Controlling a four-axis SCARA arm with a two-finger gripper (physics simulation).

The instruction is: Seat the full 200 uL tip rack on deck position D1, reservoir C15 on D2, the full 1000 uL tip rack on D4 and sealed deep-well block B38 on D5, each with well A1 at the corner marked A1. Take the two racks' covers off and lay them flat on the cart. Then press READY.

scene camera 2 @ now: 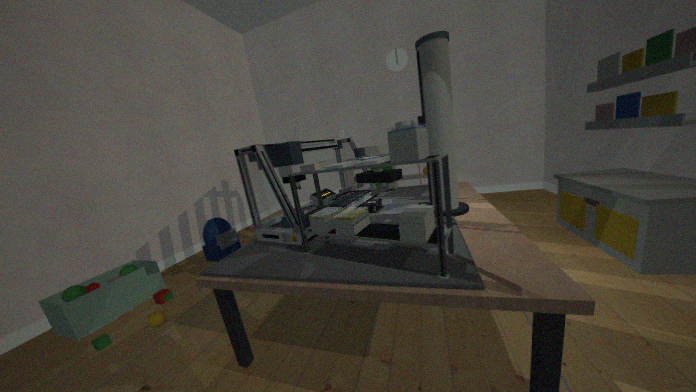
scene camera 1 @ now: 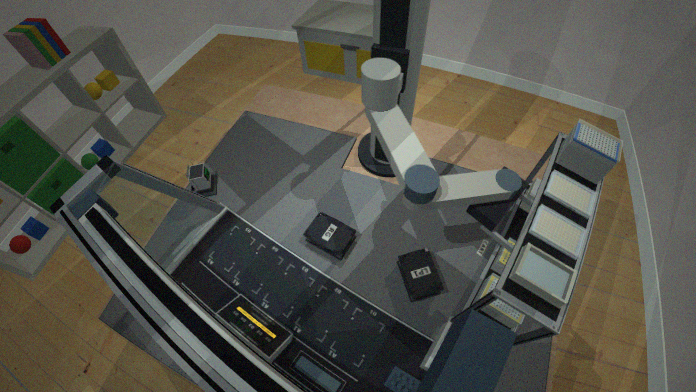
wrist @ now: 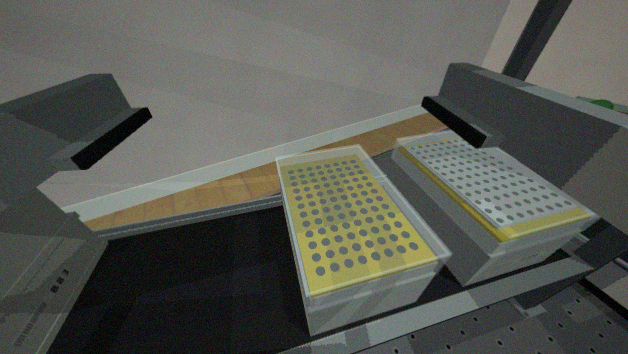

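Note:
My gripper [wrist: 290, 90] is open and empty above the cart's lower shelf. Below it stand a covered yellow-topped tip rack [wrist: 345, 210] [scene camera 2: 352, 216] and, to its right in the wrist view, a covered rack with grey-white dotted top and yellow edge [wrist: 492, 182] [scene camera 2: 324, 215]. A deep-well block [wrist: 47, 295] [scene camera 2: 416, 225] at the left reads like B83. On the upper shelf are a tall blue-rimmed rack [scene camera 1: 595, 145], two pale plates [scene camera 1: 571, 191] [scene camera 1: 559, 230] and a reservoir [scene camera 1: 544, 272]; its label is unreadable. The deck [scene camera 1: 280, 280] shows no labware on D1 to D5.
The cart [wrist: 450, 306] has upright posts and rails around the shelves. Black blocks marked RG [scene camera 1: 330, 235] and LP1 [scene camera 1: 421, 275] lie on the mat between arm and deck. A yellow-lit panel [scene camera 1: 256, 321] and a screen [scene camera 1: 317, 372] sit at the deck's front.

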